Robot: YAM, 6 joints.
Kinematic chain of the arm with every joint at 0, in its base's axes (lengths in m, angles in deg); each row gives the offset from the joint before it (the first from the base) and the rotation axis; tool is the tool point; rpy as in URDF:
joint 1: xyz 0 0 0.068 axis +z
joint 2: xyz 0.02 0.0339 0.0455 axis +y
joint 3: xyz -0.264 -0.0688 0 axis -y
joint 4: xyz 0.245 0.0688 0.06 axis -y
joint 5: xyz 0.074 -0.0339 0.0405 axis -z
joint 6: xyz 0.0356 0 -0.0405 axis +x
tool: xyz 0 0 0 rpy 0 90 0
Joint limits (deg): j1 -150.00..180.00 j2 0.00..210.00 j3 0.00..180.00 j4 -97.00..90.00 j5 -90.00..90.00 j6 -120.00..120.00
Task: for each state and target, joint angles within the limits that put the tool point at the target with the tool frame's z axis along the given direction. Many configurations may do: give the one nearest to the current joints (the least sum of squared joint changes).
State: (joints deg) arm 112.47 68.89 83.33 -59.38 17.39 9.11
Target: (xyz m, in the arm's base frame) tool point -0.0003 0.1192 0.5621 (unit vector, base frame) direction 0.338 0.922 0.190
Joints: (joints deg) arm 98.12 55.82 97.43 -29.23 27.70 9.11
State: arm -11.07 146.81 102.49 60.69 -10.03 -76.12
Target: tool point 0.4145 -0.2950 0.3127 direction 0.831 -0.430 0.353
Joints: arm -36.00 122.59 94.56 48.92 -8.08 -76.12
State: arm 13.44 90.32 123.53 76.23 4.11 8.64
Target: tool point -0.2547 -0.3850 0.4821 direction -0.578 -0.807 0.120
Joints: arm 56.69 39.94 158.69 54.35 -2.28 8.64
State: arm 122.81 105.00 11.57 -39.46 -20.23 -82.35
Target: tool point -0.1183 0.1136 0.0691 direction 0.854 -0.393 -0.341
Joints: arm 139.37 122.19 42.91 -80.06 14.94 -82.35
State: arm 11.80 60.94 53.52 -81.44 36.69 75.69
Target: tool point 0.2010 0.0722 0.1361 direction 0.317 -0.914 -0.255
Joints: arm 28.90 100.21 45.31 -67.88 72.35 75.69
